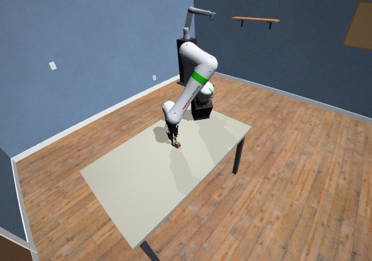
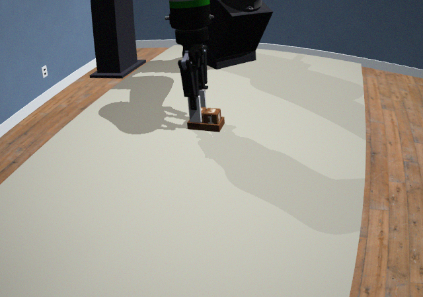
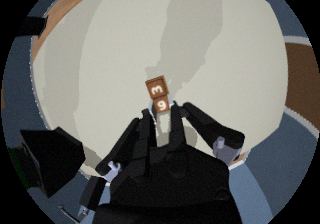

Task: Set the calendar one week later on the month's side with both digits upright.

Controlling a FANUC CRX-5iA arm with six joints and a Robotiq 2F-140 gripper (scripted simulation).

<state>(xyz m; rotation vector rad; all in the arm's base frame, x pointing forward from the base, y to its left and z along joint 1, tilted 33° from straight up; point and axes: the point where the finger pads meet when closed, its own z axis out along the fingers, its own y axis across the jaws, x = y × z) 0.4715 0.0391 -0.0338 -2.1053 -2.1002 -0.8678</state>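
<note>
Right now the brown wooden tray is 40 mm below my hand and 20 mm to the left of it.
</note>
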